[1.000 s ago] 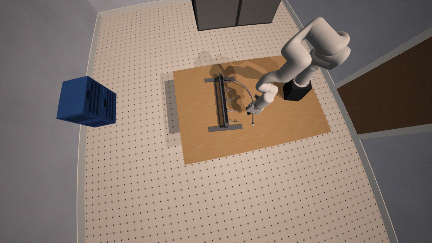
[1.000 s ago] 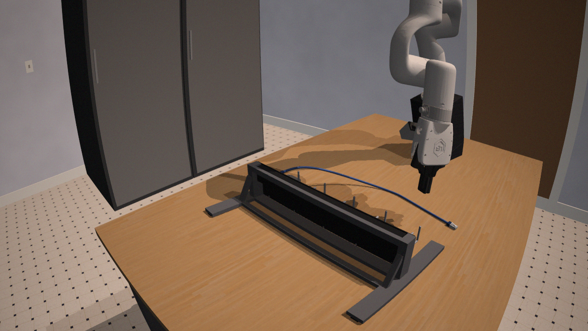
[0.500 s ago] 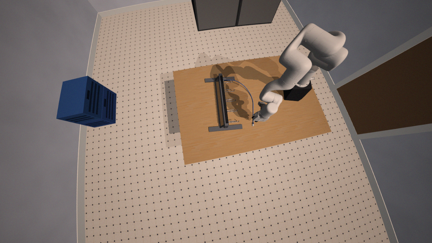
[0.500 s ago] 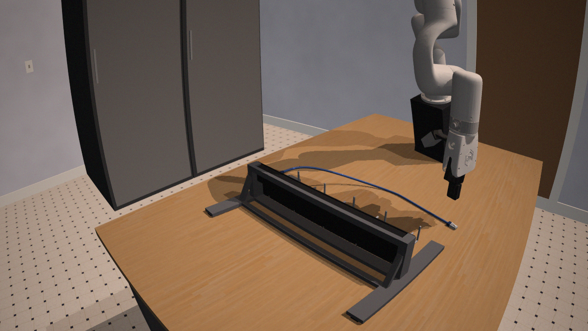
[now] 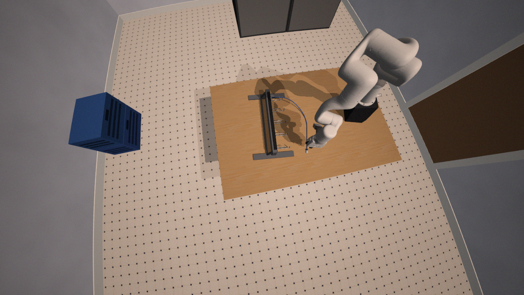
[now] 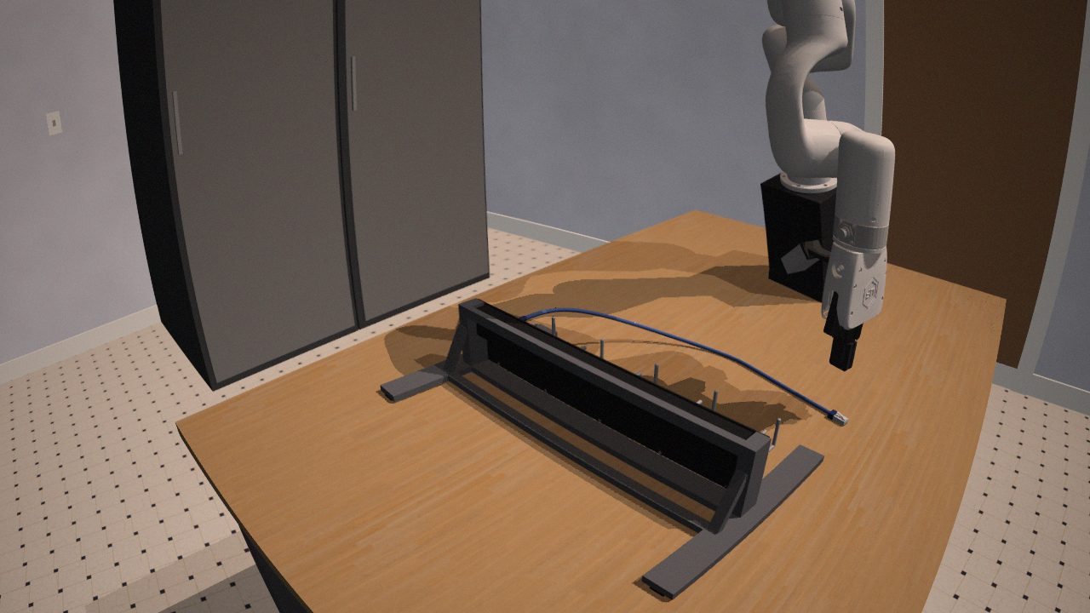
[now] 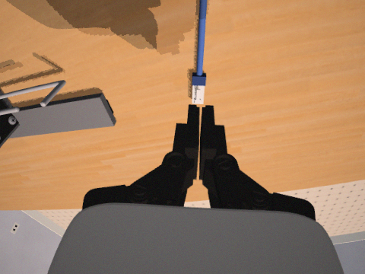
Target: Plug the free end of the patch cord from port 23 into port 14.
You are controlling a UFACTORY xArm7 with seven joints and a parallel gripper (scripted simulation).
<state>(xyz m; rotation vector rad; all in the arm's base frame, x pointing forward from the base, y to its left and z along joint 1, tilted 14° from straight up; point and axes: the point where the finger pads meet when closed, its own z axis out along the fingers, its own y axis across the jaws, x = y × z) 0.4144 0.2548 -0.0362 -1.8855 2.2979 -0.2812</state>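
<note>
Right now the plug is 10 mm ahead of my hand, 20 mm to the left of it and 90 mm below it.
</note>
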